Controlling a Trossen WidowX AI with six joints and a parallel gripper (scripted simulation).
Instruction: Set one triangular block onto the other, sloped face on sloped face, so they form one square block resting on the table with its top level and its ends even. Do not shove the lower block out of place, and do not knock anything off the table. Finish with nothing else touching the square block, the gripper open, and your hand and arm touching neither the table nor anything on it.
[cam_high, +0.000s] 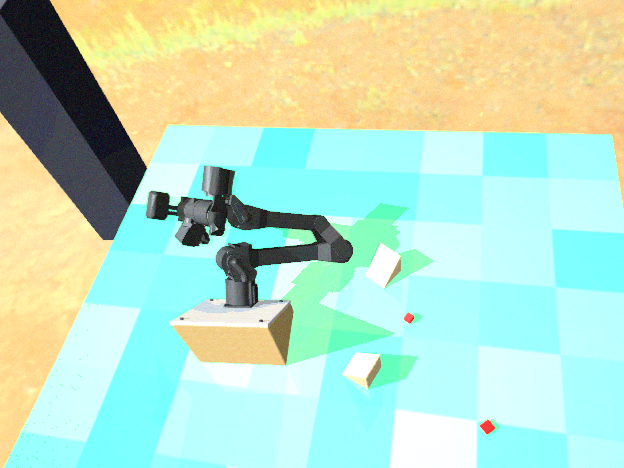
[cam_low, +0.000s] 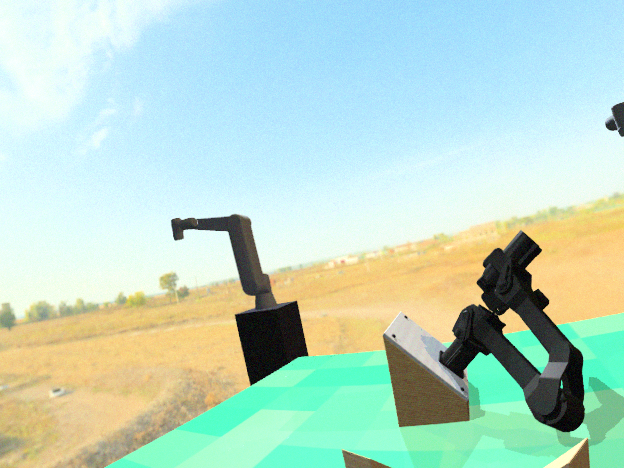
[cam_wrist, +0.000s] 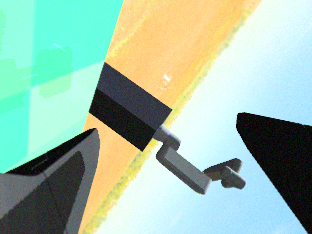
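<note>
Now: the triangular block 490 mm ahead of my gripper tip, 340 mm to the right of it and 160 mm below it. From my gripper tip the other things lie so: red cube (720 mm ahead, 440 mm to the right, 170 mm below); then yellow cube (330 mm ahead, 170 mm below, 40 mm to the right).
</note>
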